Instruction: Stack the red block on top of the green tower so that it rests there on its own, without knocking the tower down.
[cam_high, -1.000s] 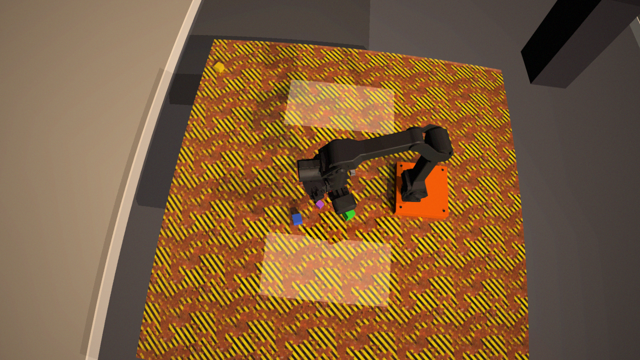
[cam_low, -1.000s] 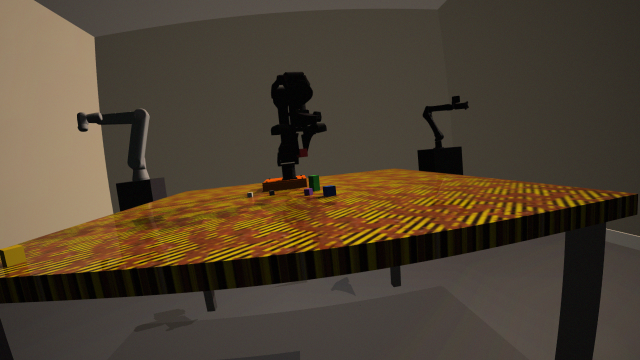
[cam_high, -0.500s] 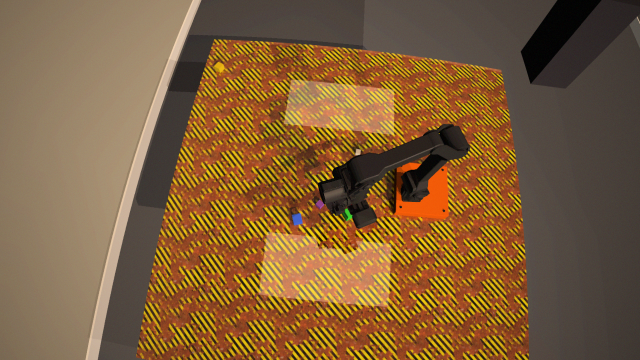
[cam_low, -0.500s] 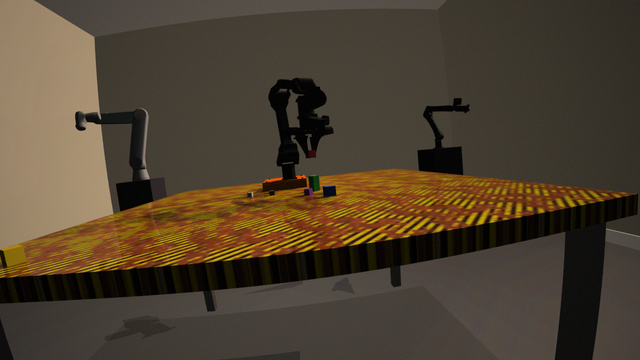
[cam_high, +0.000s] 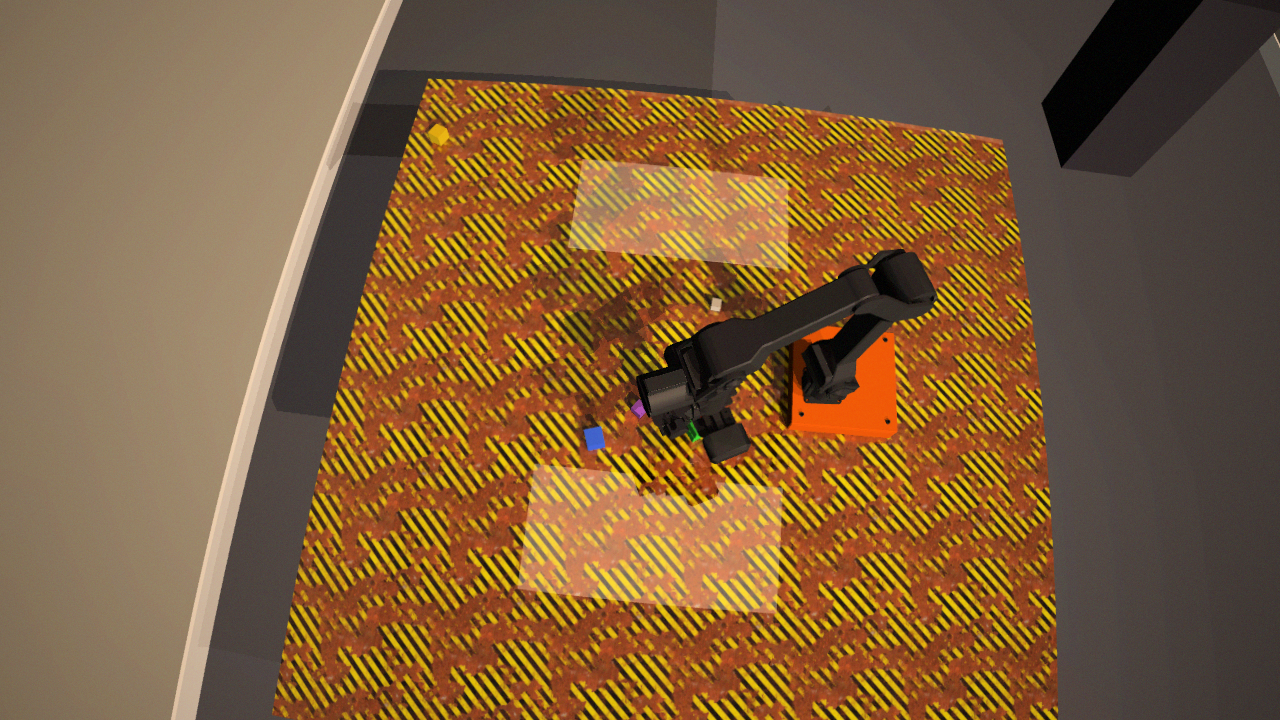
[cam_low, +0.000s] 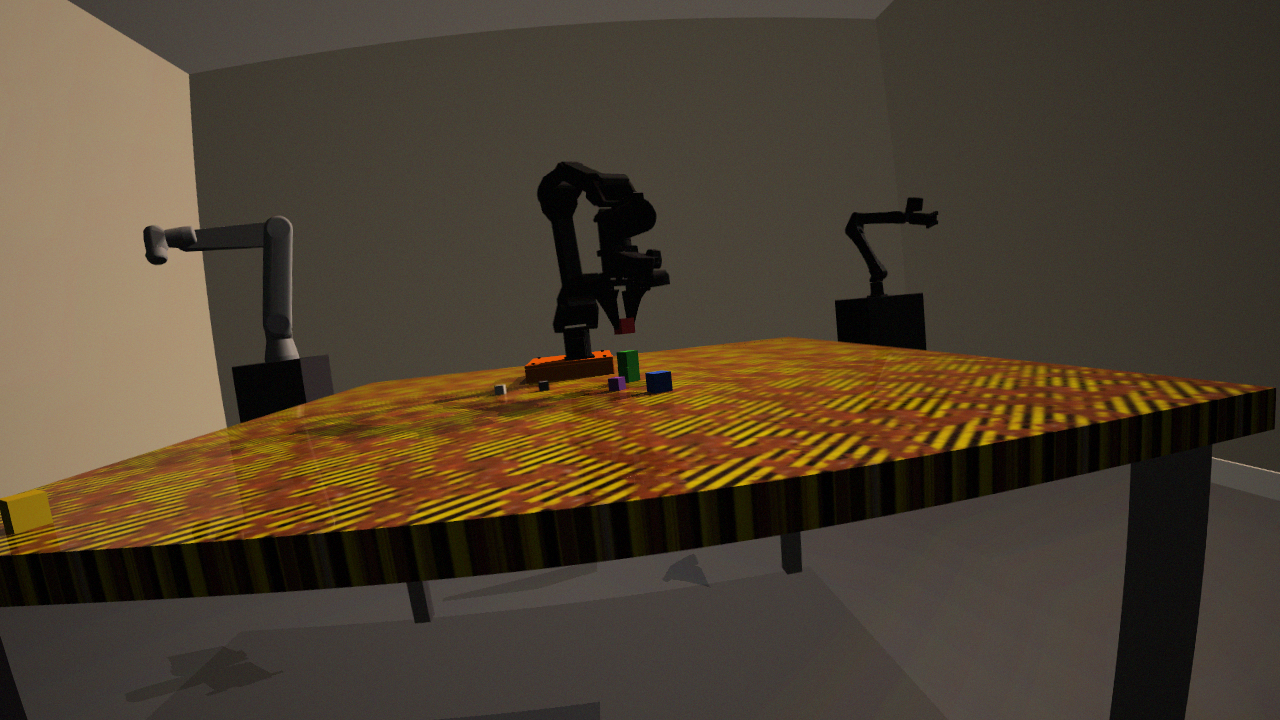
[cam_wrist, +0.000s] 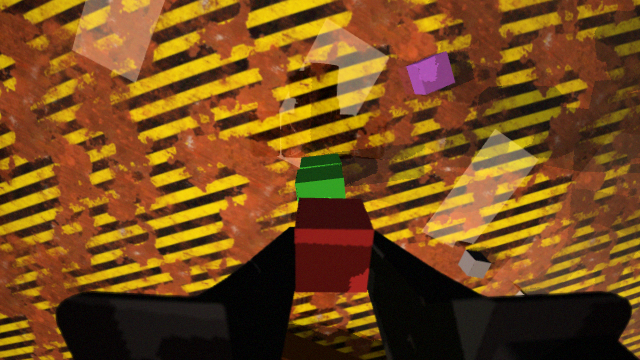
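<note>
My gripper tip is now 90 mm short of the purple block, 30 mm to the left of it and 90 mm above it. Also, from my gripper tip: grey block (20 mm behind, 160 mm to the right, 90 mm below); then red block (right at my gripper tip); then blue block (170 mm ahead, 20 mm to the left, 80 mm below).
</note>
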